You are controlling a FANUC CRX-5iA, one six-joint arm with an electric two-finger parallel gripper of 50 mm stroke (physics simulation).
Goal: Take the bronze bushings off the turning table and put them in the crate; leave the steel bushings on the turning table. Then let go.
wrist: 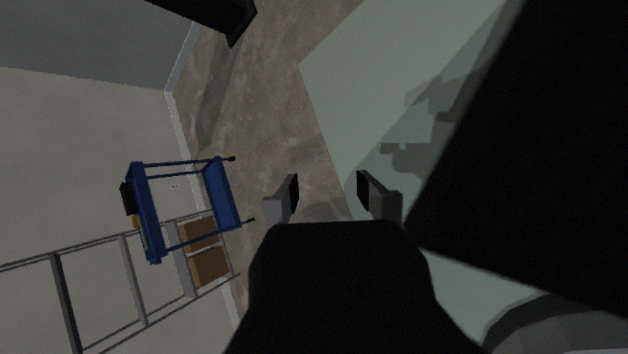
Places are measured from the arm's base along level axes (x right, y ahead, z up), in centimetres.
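Where they show: gripper, fingertip midpoint: [327, 184].
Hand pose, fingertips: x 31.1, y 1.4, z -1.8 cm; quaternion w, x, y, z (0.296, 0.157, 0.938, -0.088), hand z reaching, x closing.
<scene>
After its pixels a point has its place.
My gripper [327, 184] {x 31.1, y 1.4, z -1.8 cm} is open, with its two fingers wide apart and a gap between them. It points past the edge of the pale green table top [370, 60] {x 31.6, y -20.2, z -30.0 cm}, and brown floor shows behind the gap. The bronze bushings, the steel bushings and the crate cannot be made out in the wrist view. Part of a grey rounded thing [550, 330] {x 18.8, y 28.9, z -23.8 cm} shows at the lower right; whether it is the turning table I cannot tell.
A large black shape [530, 165] covers much of the right side. A blue cart [222, 192] stands at the left on the floor [260, 100], near a grey shelf rack [132, 280] with brown boxes [210, 267]. A black thing [215, 15] reaches in at the top.
</scene>
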